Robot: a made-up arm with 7 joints.
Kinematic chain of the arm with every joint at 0, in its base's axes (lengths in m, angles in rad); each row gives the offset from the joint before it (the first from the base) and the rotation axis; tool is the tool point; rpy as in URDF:
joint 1: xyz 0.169 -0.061 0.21 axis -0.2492 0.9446 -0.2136
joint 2: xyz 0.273 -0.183 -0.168 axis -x
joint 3: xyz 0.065 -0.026 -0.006 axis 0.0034 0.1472 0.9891
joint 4: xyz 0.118 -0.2 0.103 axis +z
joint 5: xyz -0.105 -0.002 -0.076 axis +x
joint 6: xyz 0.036 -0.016 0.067 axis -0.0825 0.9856 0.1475
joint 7: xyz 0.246 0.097 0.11 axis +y
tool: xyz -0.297 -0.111 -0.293 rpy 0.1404 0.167 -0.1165
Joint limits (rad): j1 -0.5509..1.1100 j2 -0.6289..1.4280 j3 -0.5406..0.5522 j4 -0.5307..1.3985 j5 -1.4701..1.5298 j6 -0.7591..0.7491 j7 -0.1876..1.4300
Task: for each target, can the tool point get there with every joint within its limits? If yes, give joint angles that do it. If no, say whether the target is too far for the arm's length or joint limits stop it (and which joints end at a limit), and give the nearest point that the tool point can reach.
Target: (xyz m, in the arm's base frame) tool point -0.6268 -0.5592 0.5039
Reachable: no: joint limits stop it (at a limit: joint 1, joint 2, joint 3, joint 5, joint 7) | nearest point -0.2990 -0.5820 0.2560 | short by 0.412 m
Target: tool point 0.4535 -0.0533 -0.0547
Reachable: yes | joints 0.5302 0.9067 0.2110 -0.2522 -0.9813 0.2175 1.1859
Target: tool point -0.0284 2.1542 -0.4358
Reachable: no: too far | nearest point 0.3798 0.1468 0.0635 | short by 2.108 m
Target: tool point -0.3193 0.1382 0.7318
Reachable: no: joint limits stop it (at a limit: joint 1, joint 2, joint 3, joint 7) | nearest point 0.0433 -0.0442 0.5912 | short by 0.430 m
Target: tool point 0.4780 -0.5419 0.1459
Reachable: yes | joints 0.6521 0.3751 0.3931 -0.0864 0.4459 0.6128 0.4844
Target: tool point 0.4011 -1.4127 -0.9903
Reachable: no: too far | nearest point 0.3126 -0.9015 -0.5450 | short by 0.684 m
